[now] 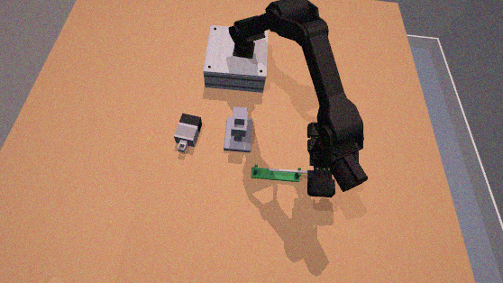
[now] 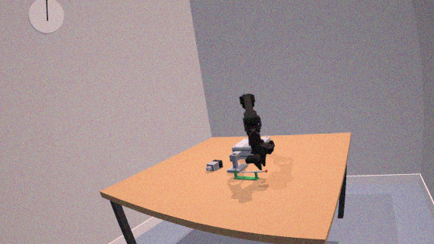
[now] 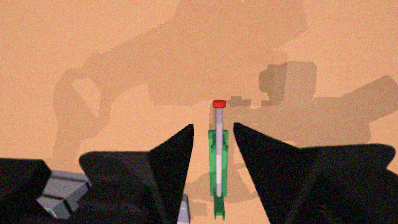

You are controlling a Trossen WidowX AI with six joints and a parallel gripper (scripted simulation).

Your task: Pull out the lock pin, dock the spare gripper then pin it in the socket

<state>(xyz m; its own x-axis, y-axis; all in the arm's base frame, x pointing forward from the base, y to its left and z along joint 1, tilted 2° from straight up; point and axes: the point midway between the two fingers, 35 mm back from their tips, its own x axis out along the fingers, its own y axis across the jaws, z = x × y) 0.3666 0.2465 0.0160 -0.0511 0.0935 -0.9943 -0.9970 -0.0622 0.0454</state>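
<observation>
The green mount lies 10 cm to the right of my gripper tip, 4 cm below it and 1 cm ahead of it. Also, from my gripper tip: spare gripper: 37 cm to the right, 6 cm behind, 4 cm below.
</observation>
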